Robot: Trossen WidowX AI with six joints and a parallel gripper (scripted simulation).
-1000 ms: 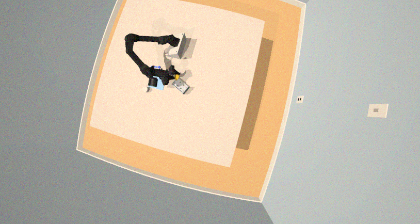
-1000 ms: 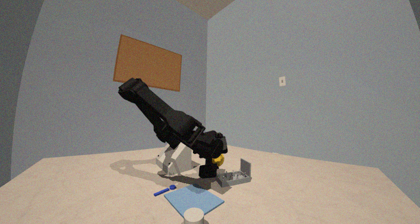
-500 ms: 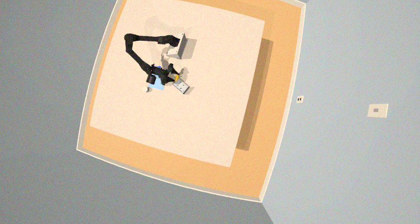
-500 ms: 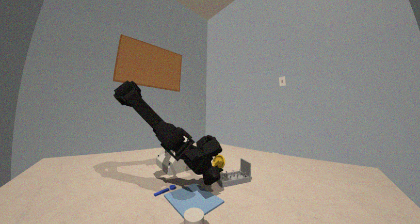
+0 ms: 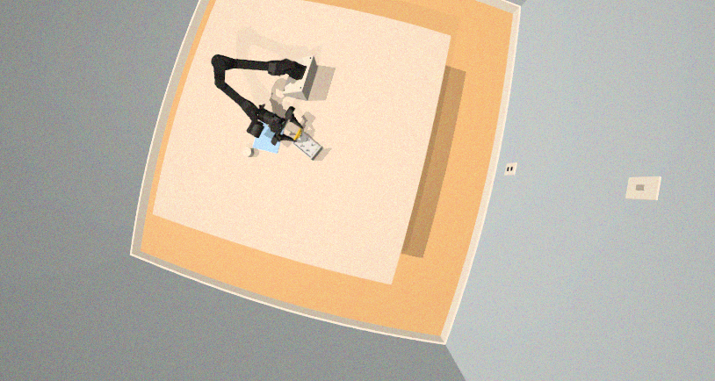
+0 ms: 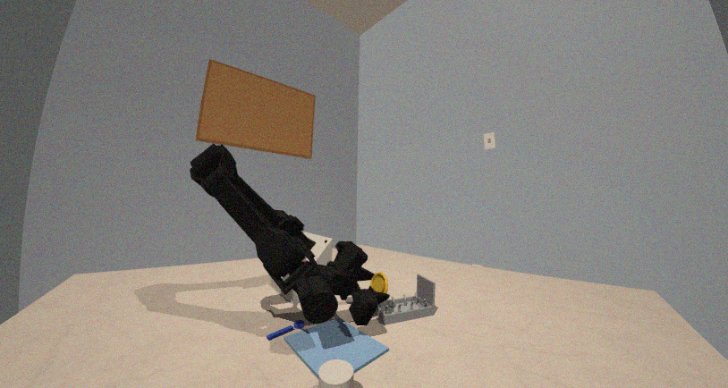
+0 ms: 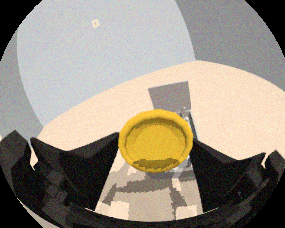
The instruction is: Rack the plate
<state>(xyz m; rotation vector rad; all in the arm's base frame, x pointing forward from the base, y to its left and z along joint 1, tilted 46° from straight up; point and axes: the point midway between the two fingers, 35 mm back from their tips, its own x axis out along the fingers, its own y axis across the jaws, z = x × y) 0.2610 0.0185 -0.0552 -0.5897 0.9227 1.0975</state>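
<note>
Right now my gripper tip is 4 cm to the right of the grey dish rack, 4 cm above it and 3 cm short of it. Round my gripper tip: yellow plate (1 cm to the right); blue spoon (21 cm to the right, 6 cm below, 5 cm behind); white cup (22 cm to the right, 15 cm ahead, 4 cm below).
</note>
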